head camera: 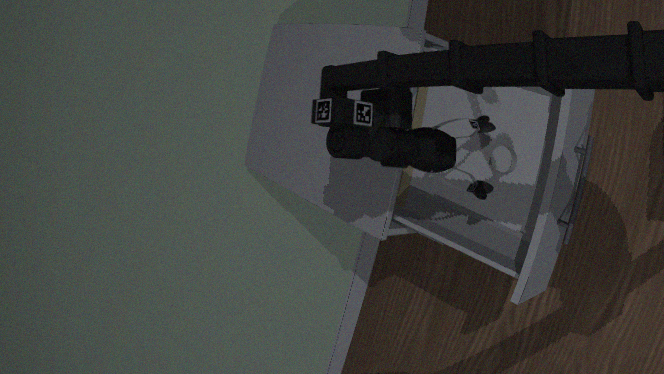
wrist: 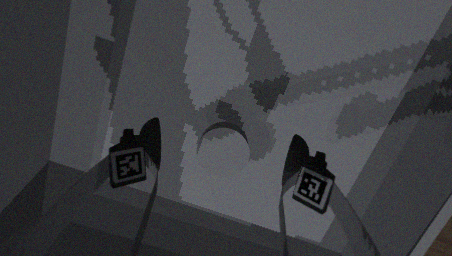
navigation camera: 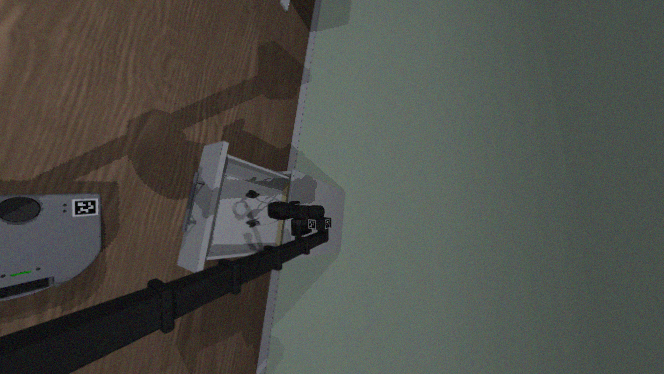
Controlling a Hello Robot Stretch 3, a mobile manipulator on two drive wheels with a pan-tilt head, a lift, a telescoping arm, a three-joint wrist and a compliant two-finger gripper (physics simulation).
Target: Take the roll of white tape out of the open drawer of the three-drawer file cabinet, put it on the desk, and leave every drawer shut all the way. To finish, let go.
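The roll of white tape (head camera: 504, 154) (navigation camera: 242, 208) (wrist: 223, 152) lies flat on the floor of the open drawer (head camera: 535, 270) (navigation camera: 215, 175) (wrist: 90, 75), ringed by shadow. My gripper (head camera: 482, 156) (navigation camera: 253, 208) (wrist: 224, 144) is open with nothing between its fingers. The fingertips hang over the drawer; in the wrist view they stand left and right of the roll, apart from it. Their height above the drawer floor is hard to tell. The grey cabinet (head camera: 300, 75) (navigation camera: 332, 200) stands on the green desk (head camera: 150, 175) (navigation camera: 500, 175). Its lower drawers cannot be made out.
My dark arm (head camera: 505, 65) (navigation camera: 200, 285) crosses over one side of the drawer. The desk's pale front edge (head camera: 350, 310) (navigation camera: 300, 110) runs past the cabinet. The drawer sticks out over the brown wood floor (head camera: 425, 330) (navigation camera: 125, 75). My base (navigation camera: 50, 240) stands on that floor.
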